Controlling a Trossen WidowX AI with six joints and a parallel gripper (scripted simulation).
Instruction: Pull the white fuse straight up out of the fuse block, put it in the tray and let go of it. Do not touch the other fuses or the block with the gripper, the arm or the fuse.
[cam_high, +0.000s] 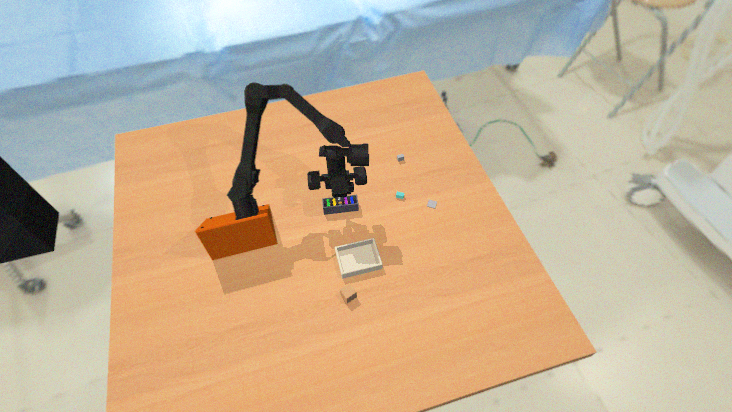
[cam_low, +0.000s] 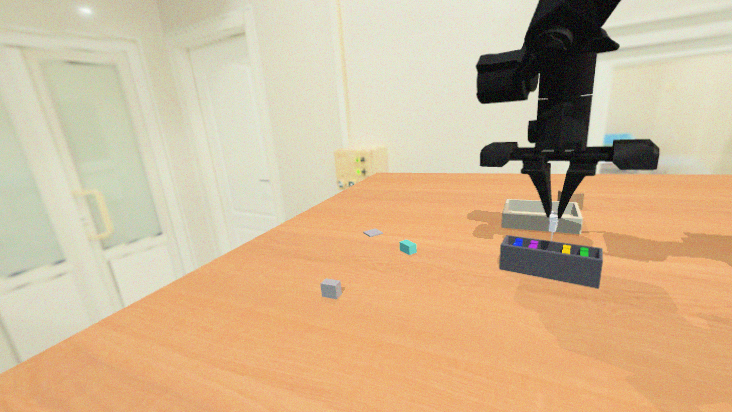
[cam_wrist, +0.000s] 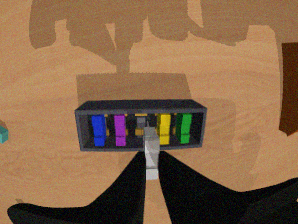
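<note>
My gripper tip is 22 cm to the left of the tray, 8 cm above it and 1 cm short of it. From my gripper tip the other things lie so: purple fuse (6 cm below, 2 cm ahead); yellow fuse (6 cm below, 2 cm behind); white fuse (1 cm below).
</note>
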